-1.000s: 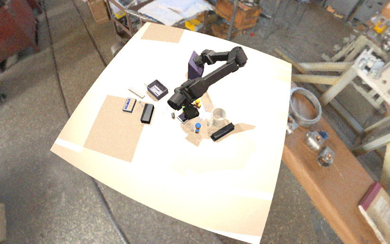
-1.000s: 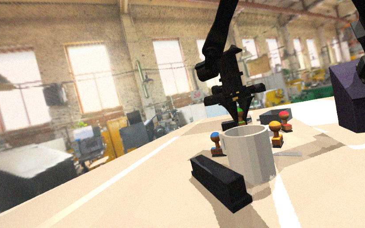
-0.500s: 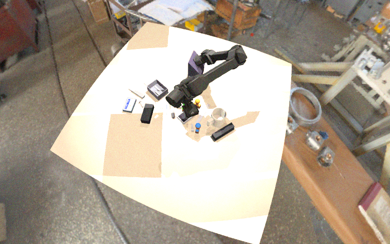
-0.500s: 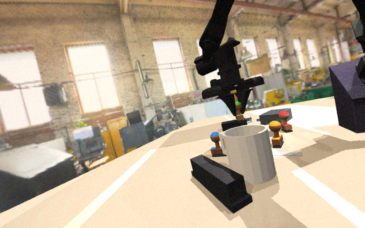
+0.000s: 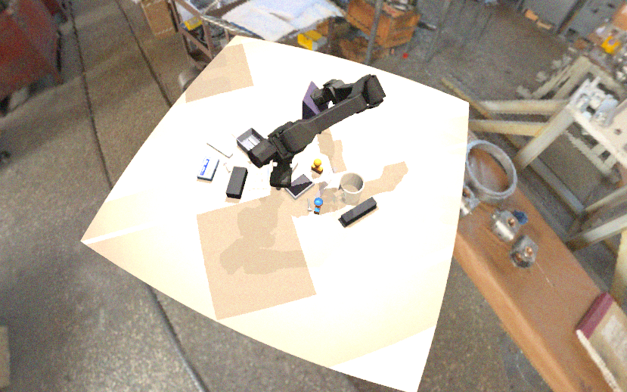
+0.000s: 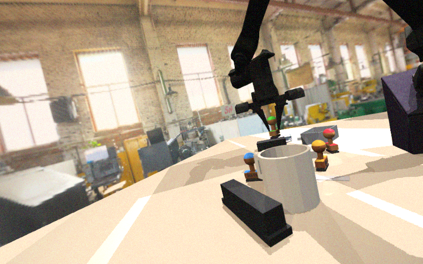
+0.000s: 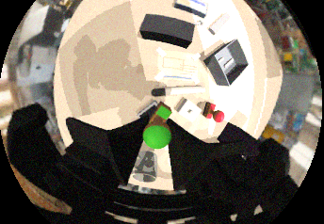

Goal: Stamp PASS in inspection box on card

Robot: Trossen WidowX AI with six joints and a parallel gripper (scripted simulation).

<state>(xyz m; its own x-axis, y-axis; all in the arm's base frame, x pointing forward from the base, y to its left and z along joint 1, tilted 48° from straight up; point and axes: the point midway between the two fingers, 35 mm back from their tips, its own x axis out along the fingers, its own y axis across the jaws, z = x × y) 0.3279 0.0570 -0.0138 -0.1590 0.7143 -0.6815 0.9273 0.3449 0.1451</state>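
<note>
Now: gripper tip 100 mm to the left of the white card and 100 mm above it. From my gripper tip the other things lie so: dark marker (10 mm behind, 40 mm to the right, 80 mm below); then dark square ink pad (20 mm behind, 40 mm to the left, 90 mm below); then green-knobbed stamp (right at my gripper tip).
</note>
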